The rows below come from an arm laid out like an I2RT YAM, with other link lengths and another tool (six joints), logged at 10 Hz.
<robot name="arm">
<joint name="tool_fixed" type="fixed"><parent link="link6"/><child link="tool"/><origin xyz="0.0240 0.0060 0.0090" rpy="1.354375 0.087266 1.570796"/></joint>
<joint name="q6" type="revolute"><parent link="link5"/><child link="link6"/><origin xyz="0.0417 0.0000 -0.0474"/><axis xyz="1 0 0"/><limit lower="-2.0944" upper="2.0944"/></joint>
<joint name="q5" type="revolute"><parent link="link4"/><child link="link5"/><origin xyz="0.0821 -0.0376 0.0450"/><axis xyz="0 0 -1"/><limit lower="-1.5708" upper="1.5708"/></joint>
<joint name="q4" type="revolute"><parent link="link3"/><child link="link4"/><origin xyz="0.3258 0.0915 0.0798"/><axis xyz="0 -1 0"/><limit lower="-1.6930" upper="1.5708"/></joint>
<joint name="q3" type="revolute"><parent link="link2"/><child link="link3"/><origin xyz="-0.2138 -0.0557 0.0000"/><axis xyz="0 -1 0"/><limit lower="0.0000" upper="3.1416"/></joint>
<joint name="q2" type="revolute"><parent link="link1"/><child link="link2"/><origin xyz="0.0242 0.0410 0.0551"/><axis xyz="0 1 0"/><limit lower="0.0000" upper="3.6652"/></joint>
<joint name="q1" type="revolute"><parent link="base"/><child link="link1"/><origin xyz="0.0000 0.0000 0.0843"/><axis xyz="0 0 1"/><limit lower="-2.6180" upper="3.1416"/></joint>
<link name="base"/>
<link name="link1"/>
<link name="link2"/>
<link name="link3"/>
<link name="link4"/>
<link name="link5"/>
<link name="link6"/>
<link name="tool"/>
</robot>
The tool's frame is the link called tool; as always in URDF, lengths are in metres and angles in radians.
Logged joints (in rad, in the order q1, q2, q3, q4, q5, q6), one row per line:
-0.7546, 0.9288, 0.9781, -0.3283, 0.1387, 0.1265
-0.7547, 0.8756, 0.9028, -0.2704, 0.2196, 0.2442
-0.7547, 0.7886, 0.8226, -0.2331, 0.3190, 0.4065
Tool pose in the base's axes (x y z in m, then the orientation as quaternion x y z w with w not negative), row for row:
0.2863, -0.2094, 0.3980, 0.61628, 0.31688, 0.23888, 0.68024
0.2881, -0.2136, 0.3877, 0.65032, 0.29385, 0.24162, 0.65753
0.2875, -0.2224, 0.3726, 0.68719, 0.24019, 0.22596, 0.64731
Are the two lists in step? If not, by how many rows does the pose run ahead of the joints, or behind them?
The pose runs 2 rows behind the joints: the pose in row i belongs to the joints in row i - 2.
